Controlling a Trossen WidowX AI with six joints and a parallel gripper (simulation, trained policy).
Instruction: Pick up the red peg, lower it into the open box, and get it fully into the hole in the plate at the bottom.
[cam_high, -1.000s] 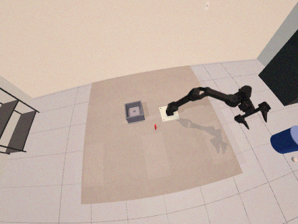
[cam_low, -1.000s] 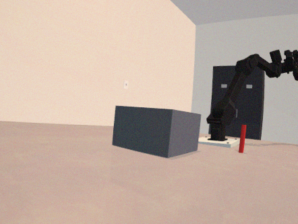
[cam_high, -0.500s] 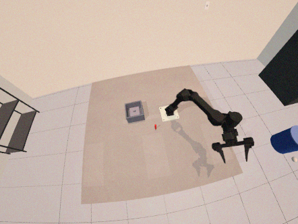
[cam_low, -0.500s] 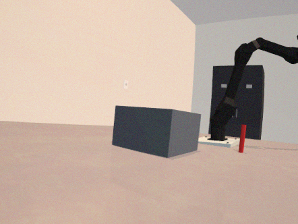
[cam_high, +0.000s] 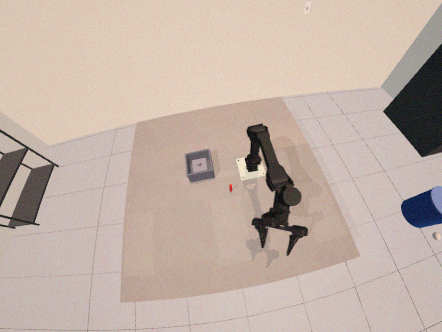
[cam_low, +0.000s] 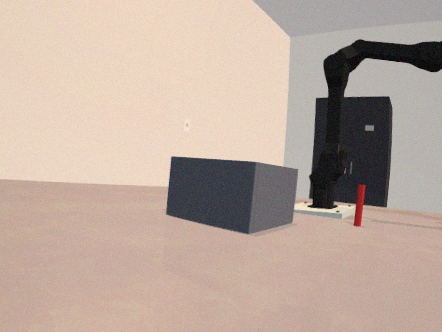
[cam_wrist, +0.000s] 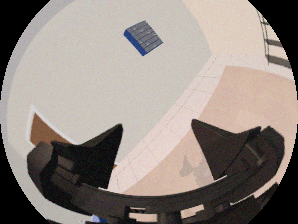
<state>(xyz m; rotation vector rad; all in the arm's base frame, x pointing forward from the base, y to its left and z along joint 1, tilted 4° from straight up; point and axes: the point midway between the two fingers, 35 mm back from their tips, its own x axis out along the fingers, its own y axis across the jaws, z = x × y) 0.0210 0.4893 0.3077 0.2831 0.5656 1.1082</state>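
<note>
Now: gripper tip 37 cm to the left of the red peg, 29 cm above it and 11 cm short of it. Also, from my gripper tip: plate 55 cm to the right, 29 cm below, 28 cm ahead; then grey box 55 cm to the right, 30 cm below, 28 cm ahead.
</note>
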